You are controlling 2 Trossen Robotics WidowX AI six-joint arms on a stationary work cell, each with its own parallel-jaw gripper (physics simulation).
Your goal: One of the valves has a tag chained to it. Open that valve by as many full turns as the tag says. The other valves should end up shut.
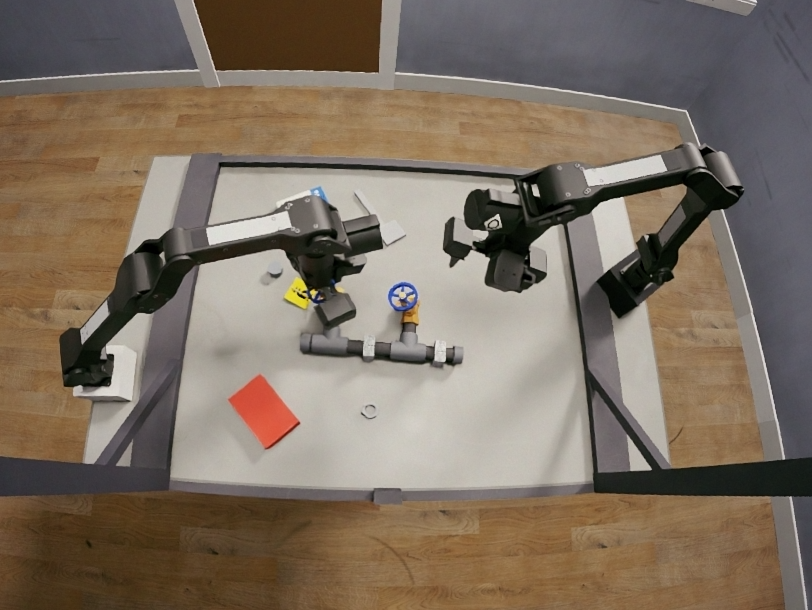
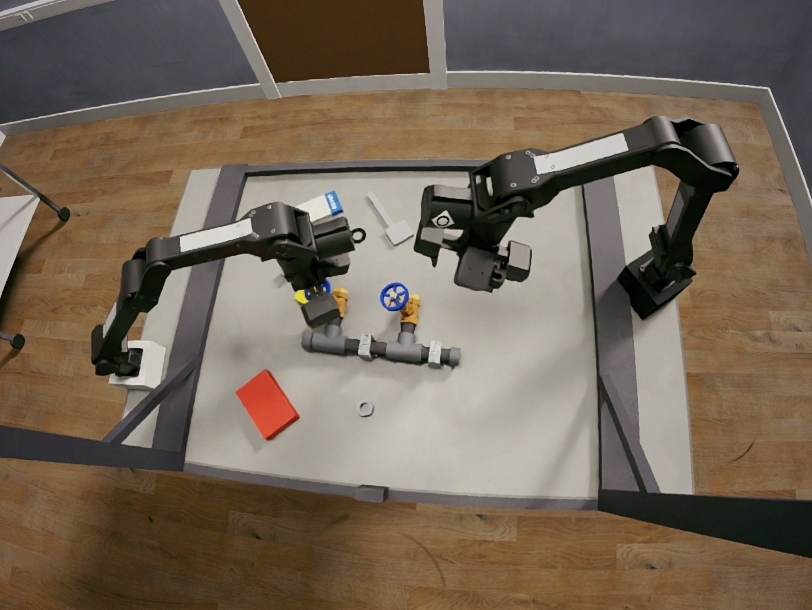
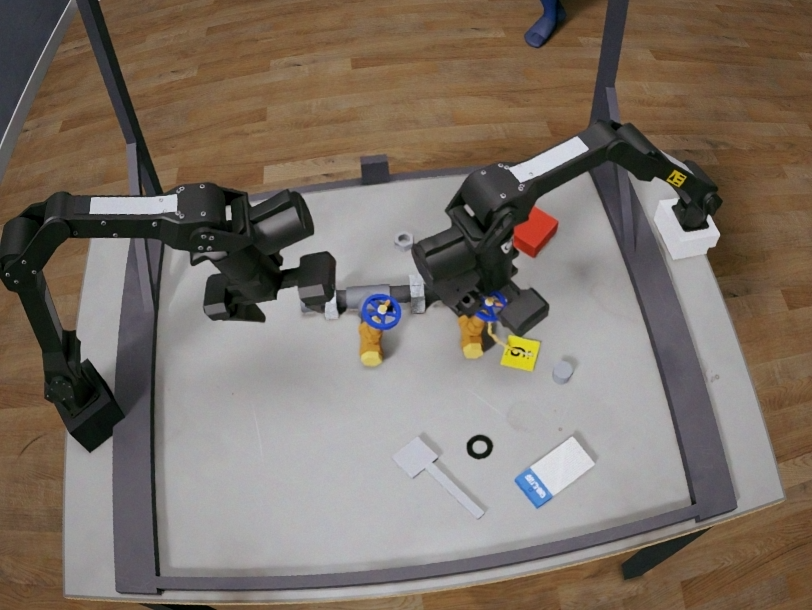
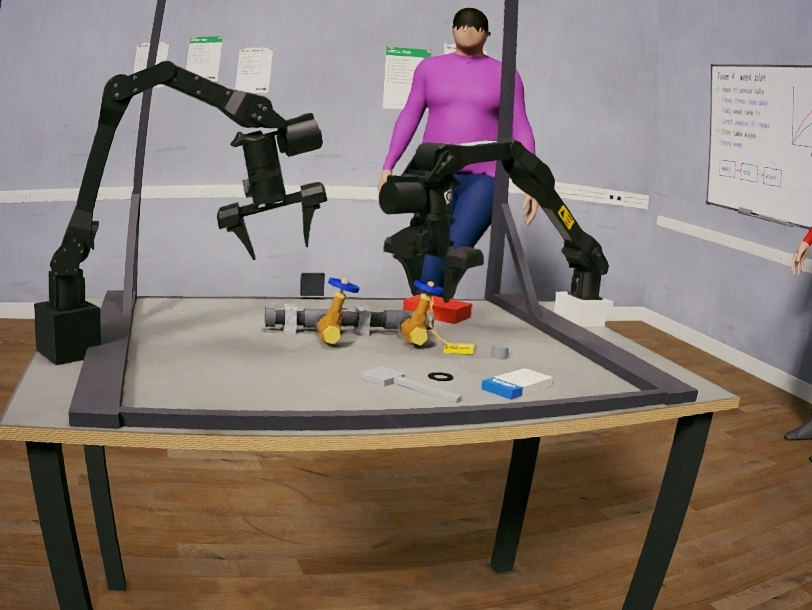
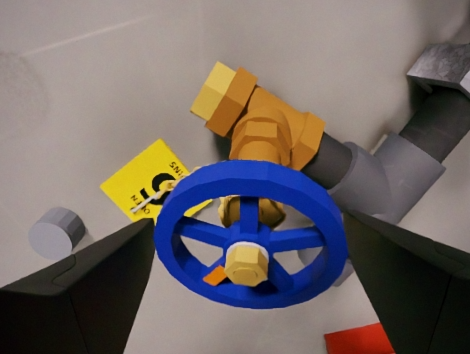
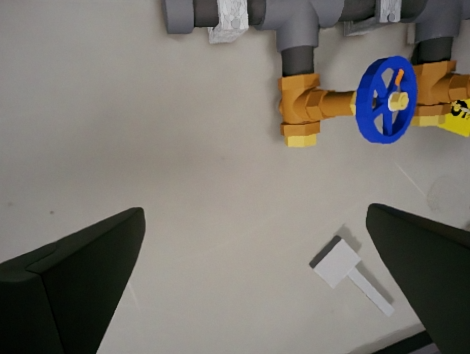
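Seen in the pictures: left gripper, fingertip midpoint: [image 1: 319, 295] [image 2: 317, 296] [image 3: 489, 308] [image 4: 430, 298] [image 5: 249, 226]; right gripper, fingertip midpoint: [image 1: 472, 273] [image 3: 293, 315] [image 4: 280, 253] [image 6: 255, 216]; left arm's base, origin of the base link: [image 1: 98, 370] [image 2: 129, 362] [image 3: 690, 217] [image 4: 585, 297]; right arm's base, origin of the base link: [image 1: 637, 276] [image 2: 660, 273] [image 3: 78, 395] [image 4: 66, 305].
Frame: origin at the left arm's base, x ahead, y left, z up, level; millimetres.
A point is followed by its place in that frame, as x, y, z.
Observation:
The tagged valve [image 3: 471, 336] {477, 143, -15} [image 4: 415, 328] {484, 157, -18} [image 5: 272, 115] {482, 131, -10} is orange with a blue handwheel [image 5: 250, 175] {477, 143, 58}. A yellow tag [image 5: 125, 185] {399, 189, -51} [image 3: 512, 357] {416, 173, -52} [image 4: 466, 349] {395, 185, -51} lies beside it on a chain. It reads "OPEN" and "TURNS"; the chain partly covers its large digit. My left gripper [image 5: 249, 226] {448, 128, 28} [image 4: 431, 296] {448, 128, 28} is open, its fingers on opposite sides of the wheel rim, not gripping it. An orange mark shows on one spoke. The other valve [image 1: 410, 315] {623, 95, -11} [image 3: 370, 338] {626, 120, -4} [image 4: 332, 325] {628, 134, -16} [image 6: 300, 102] {634, 104, -12} has a blue wheel and no tag. My right gripper [image 6: 255, 216] {726, 129, 108} [image 4: 280, 251] {726, 129, 108} is open and empty, high above the table.
A grey pipe [image 1: 408, 353] {614, 19, -15} joins both valves, held by pale clamps. A red block [image 1: 263, 411] {334, -80, -26}, a nut [image 1: 368, 411] {528, -89, -40}, a grey cylinder [image 3: 562, 372] {350, 227, -36}, a black ring [image 3: 470, 447] {515, 306, -54}, a grey mallet [image 3: 414, 456] {599, 305, -46} and a blue-and-white box [image 3: 564, 466] {388, 379, -41} lie around it.

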